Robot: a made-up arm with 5 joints.
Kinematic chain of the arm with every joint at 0, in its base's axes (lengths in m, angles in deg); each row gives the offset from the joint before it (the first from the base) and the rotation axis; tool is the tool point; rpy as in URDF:
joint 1: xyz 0 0 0.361 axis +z
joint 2: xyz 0 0 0 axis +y
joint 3: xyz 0.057 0 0.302 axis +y
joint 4: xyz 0.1 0 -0.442 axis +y
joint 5: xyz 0.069 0 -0.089 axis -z
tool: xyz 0 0 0 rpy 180 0 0
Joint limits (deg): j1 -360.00..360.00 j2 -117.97..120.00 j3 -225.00..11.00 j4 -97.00..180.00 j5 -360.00..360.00
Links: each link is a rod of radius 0.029 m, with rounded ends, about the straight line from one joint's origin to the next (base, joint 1, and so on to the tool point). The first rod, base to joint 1, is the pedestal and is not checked.
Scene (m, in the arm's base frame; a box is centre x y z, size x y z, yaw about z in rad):
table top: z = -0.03
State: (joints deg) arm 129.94 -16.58 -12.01 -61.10 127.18
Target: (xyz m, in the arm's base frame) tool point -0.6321 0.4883 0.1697
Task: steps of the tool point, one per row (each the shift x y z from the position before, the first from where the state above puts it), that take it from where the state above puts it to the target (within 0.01 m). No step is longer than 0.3 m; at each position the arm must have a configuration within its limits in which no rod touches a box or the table.
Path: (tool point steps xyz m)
1: 0.0615 0.0707 0.1316
2: 0.0926 0.0095 0.1417
3: 0.0852 -0.0629 0.1351
4: 0.0380 -0.1230 0.1122
5: -0.0375 -0.1498 0.0745
6: -0.1187 -0.1308 0.0256
7: -0.1802 -0.0688 -0.0298
8: -0.2006 0.0206 -0.0858
9: -0.1698 0.1121 -0.1371
10: -0.0933 0.1778 -0.1778
11: 0.0094 0.1971 -0.2037
12: 0.1106 0.1620 -0.2118

